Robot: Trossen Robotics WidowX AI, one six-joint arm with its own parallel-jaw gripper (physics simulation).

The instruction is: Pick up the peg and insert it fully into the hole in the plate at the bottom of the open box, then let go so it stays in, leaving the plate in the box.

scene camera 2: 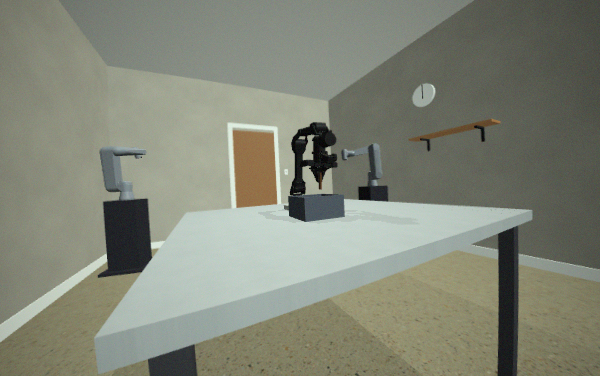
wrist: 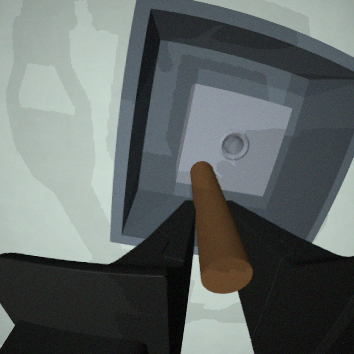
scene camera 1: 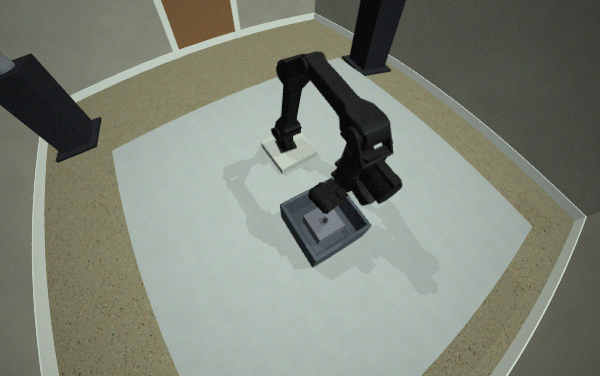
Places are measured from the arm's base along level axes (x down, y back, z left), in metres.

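Where they show: gripper, fingertip midpoint: [scene camera 2: 319, 182] [wrist: 206, 209] [scene camera 1: 337, 196]; arm's base at its link origin: [scene camera 1: 285, 144].
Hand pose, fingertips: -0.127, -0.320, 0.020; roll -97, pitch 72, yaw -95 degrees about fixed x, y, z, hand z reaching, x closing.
Each offset is from my fingertips to the top centre of the thing, as dx, dy, dz. Level surfaces: height alone.
The brown peg @[-0.047, -0.006, +0.002] [scene camera 2: 320, 181] [wrist: 217, 225] is a plain round rod. My gripper [scene camera 2: 320, 174] [wrist: 206, 209] is shut on it, and the peg points down above the box in scene camera 2. In scene camera 1 the gripper hangs over the box's back part and hides the peg. The open grey-blue box @[+0.059, -0.017, -0.034] [scene camera 1: 298, 240] [scene camera 2: 325, 207] [wrist: 117, 200] stands on the table. The pale square plate @[+0.096, -0.017, -0.034] [scene camera 1: 316, 231] [wrist: 210, 110] lies on its floor. The plate's round hole [scene camera 1: 324, 220] [wrist: 234, 145] is empty; in the wrist view it shows up and right of the peg's far end.
The box's raised walls surround the plate. The arm's pale base slab [scene camera 1: 285, 162] sits on the table @[dx +0.157] [scene camera 1: 210, 310] [scene camera 2: 260, 265] behind the box. Grey arms on dark pedestals [scene camera 2: 126, 235] [scene camera 2: 373, 193] stand beyond the table. Shadows of the arm fall across table and box.
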